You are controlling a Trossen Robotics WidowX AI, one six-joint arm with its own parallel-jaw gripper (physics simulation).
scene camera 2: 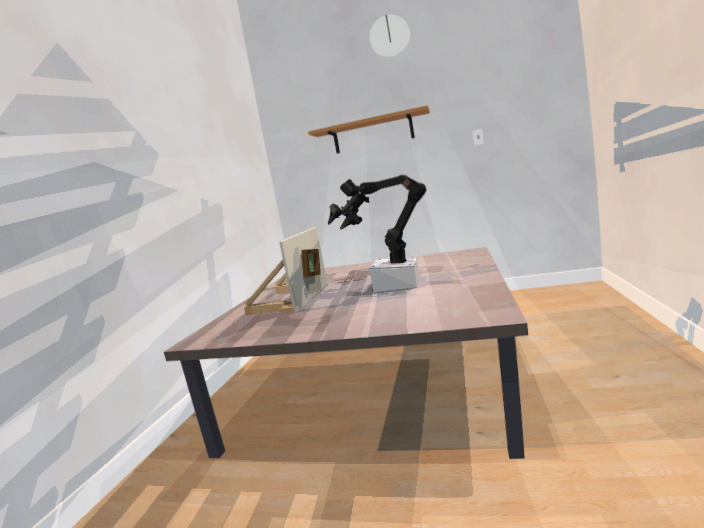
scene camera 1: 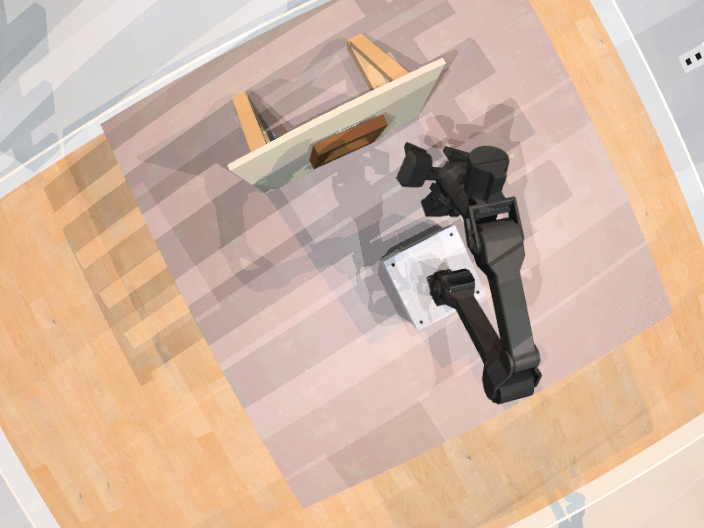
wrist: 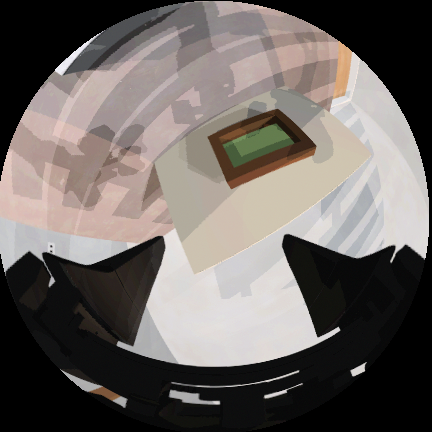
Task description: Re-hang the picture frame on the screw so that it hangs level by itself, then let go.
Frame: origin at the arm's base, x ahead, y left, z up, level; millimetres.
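Where they show: gripper, fingertip midpoint: (scene camera 2: 334, 226) (scene camera 1: 425, 146) (wrist: 225, 241); arm's base at its link origin: (scene camera 2: 398, 261) (scene camera 1: 441, 284).
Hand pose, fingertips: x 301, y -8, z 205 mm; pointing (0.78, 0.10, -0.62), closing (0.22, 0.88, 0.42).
Things, the pixels of their centre, and the offset from my fingertips. Level surfaces: height alone.
- picture frame at the middle of its body: (wrist: 258, 141) (scene camera 1: 346, 142) (scene camera 2: 310, 262) dx +93, dy +132, dz -143 mm
- small pale jagged strip at the middle of its body: (scene camera 1: 347, 128) dx +105, dy +124, dz -87 mm
- table at its surface level: dz -310 mm
The picture frame (scene camera 1: 349, 138) (scene camera 2: 305, 264) (wrist: 272, 172) is brown with a green picture inside. It is on the front of the upright cream board (scene camera 1: 412, 96) (scene camera 2: 291, 267) (wrist: 210, 230). In scene camera 2 its edges do not run parallel to the board's edges, so it looks tilted. A small pale jagged strip (scene camera 1: 348, 127) shows behind its upper edge in scene camera 1. The screw cannot be made out. My gripper (scene camera 1: 427, 148) (scene camera 2: 336, 224) (wrist: 225, 241) is open and empty, above the table and in front of the board, apart from the frame.
Two wooden braces (scene camera 1: 250, 122) (scene camera 2: 264, 284) support the board from behind. The arm's pale metal base box (scene camera 1: 406, 289) (scene camera 2: 393, 277) stands on the table (scene camera 1: 318, 397) (scene camera 2: 443, 306). A wooden wall shelf (scene camera 2: 369, 121) and a round clock (scene camera 2: 389, 35) are on the back wall.
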